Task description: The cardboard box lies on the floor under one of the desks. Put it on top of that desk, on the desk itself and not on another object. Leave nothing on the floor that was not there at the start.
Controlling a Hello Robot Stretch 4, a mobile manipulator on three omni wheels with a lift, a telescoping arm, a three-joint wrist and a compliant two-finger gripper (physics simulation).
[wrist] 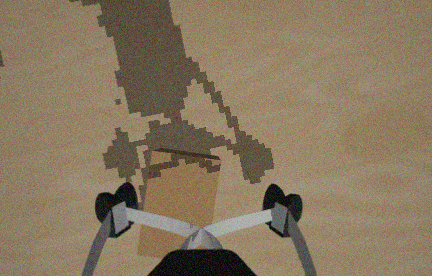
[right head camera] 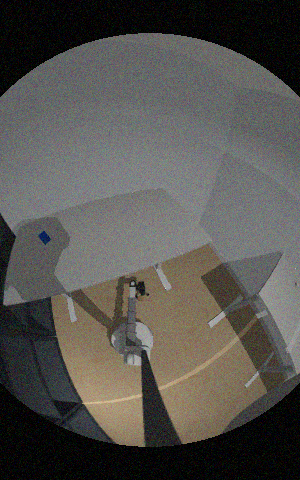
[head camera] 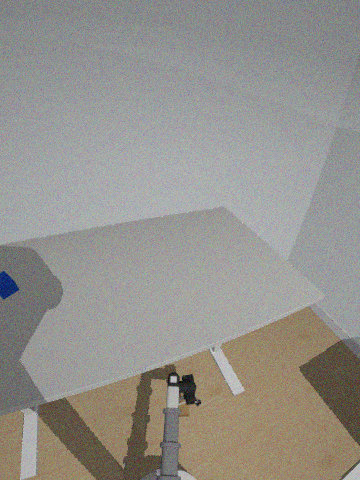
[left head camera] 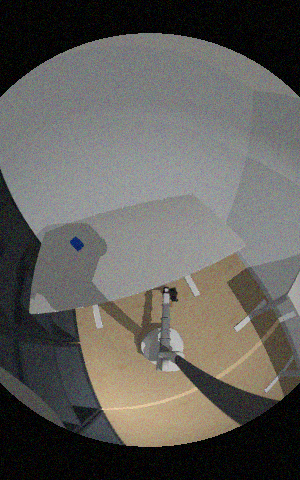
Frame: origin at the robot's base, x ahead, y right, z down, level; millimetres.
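Seen in the pictures: gripper, between the fingertips: (wrist: pixel 201 199) (right head camera: pixel 141 295) (head camera: pixel 186 405) (left head camera: pixel 170 301).
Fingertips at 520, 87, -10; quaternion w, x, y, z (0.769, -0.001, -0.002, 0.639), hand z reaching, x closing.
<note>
Pixels of each thing's middle, then the offset from my fingertips to it, as dx, dy, dz. Level surfaces: height alone.
- cardboard box, middle of its body: (wrist: pixel 181 200) (head camera: pixel 183 407) -7, -18, +13
- grey-white desk, height of its surface: dz -912
- blue object, middle of its body: (head camera: pixel 3 284) (left head camera: pixel 76 243) (right head camera: pixel 43 237) +61, -725, -934
The cardboard box (wrist: pixel 182 205) (head camera: pixel 185 411) lies on the wooden floor near the front edge of the grey-white desk (head camera: pixel 175 280) (left head camera: pixel 160 250) (right head camera: pixel 125 235). In the wrist view its long side runs roughly up and down, tilted slightly, and its lower end is partly hidden by the gripper body. My gripper (wrist: pixel 201 199) (head camera: pixel 192 401) (left head camera: pixel 173 296) (right head camera: pixel 143 291) is open and points down above the box. Its fingertips stand apart on either side of the box in the wrist view, with nothing held. How high they are above it is hard to tell.
A blue object (head camera: pixel 7 285) (left head camera: pixel 76 243) (right head camera: pixel 44 237) is on the left part of the desk. White desk feet (head camera: pixel 227 371) (head camera: pixel 29 442) stand on the floor either side of my arm. More white feet (left head camera: pixel 250 316) (right head camera: pixel 225 312) show at the right. Dark panels (left head camera: pixel 40 360) are at the left.
</note>
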